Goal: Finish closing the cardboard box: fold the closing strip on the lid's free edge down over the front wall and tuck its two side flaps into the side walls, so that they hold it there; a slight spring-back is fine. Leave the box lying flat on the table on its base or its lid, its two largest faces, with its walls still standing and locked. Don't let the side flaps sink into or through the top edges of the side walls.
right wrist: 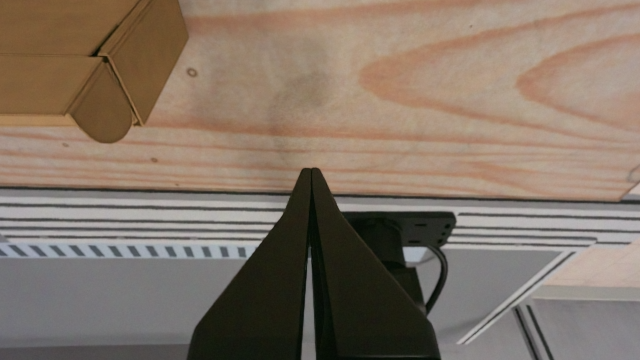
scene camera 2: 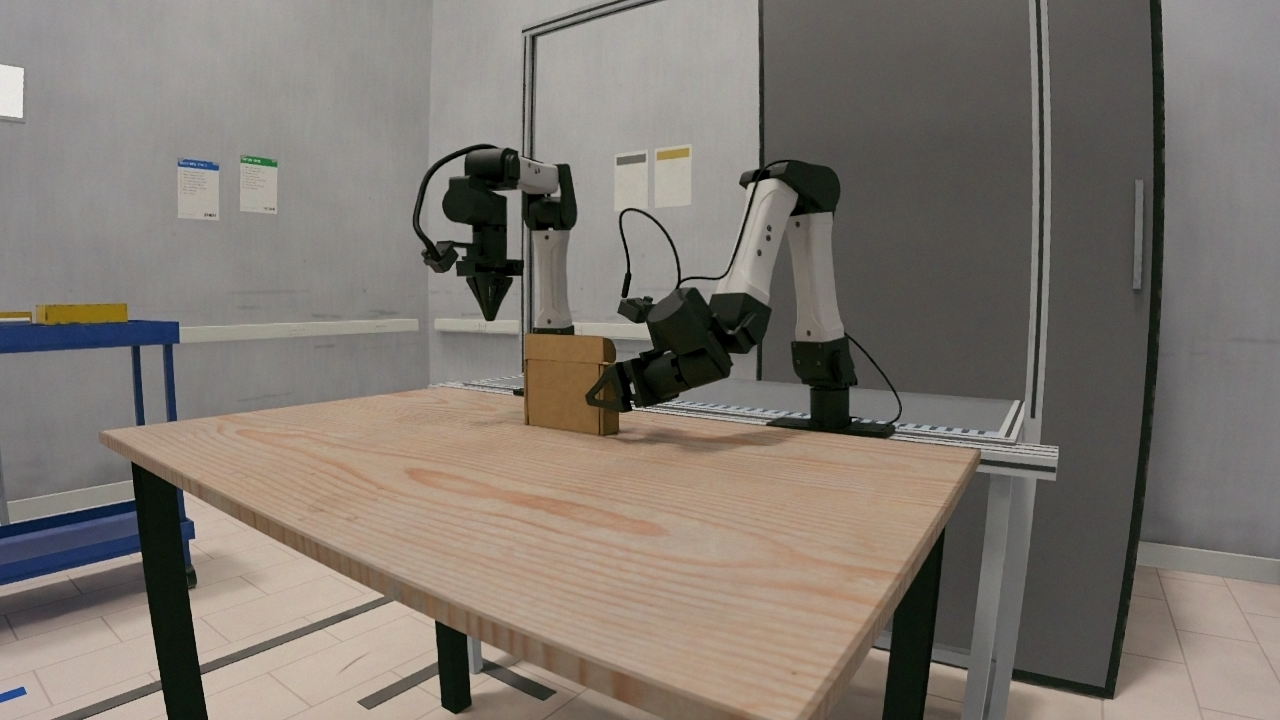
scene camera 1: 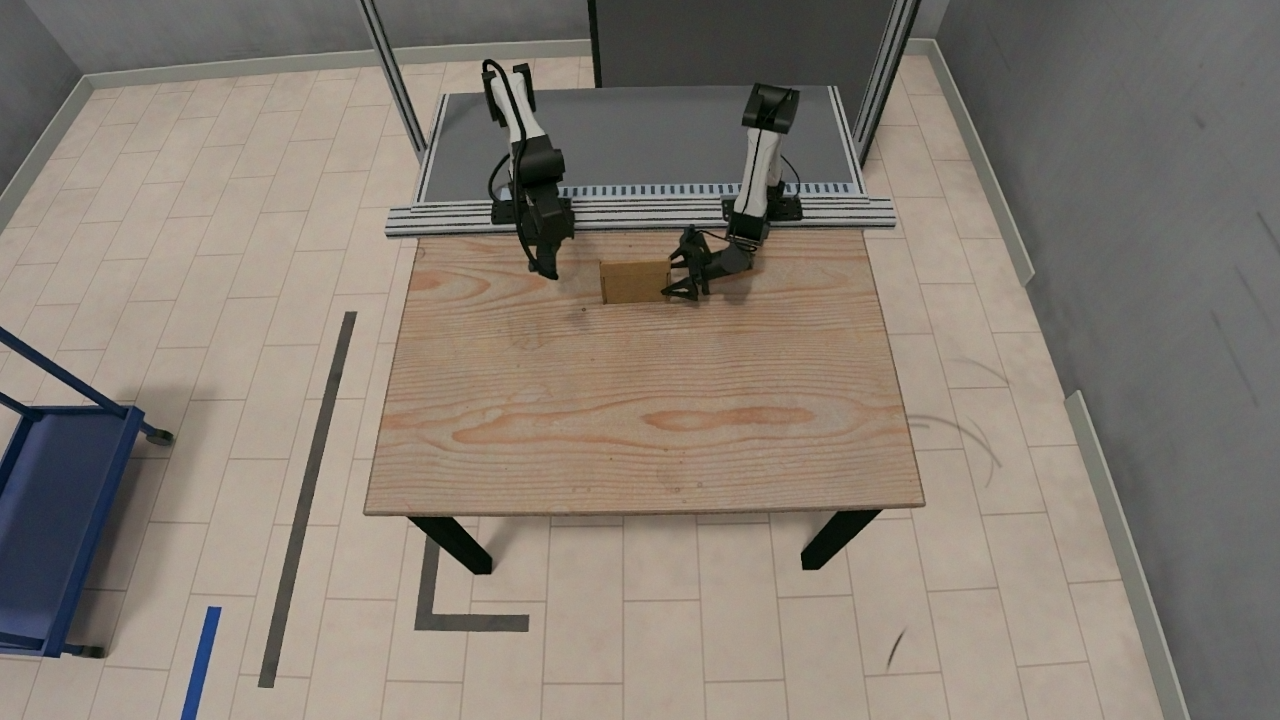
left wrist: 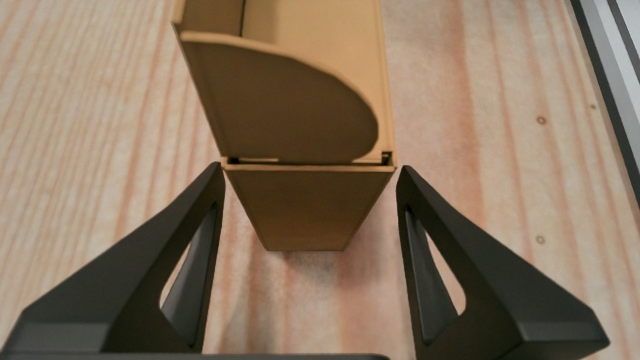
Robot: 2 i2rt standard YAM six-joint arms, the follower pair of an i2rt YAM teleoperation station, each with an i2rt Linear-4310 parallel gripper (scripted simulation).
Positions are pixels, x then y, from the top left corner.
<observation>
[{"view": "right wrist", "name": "right gripper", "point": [310,178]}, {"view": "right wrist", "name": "rounded side flap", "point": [102,112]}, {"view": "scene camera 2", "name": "left gripper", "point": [601,397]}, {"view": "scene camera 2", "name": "right gripper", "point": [490,321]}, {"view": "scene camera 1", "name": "left gripper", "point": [660,279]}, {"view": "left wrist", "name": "left gripper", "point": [312,174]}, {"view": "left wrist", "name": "rounded side flap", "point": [264,101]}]
</observation>
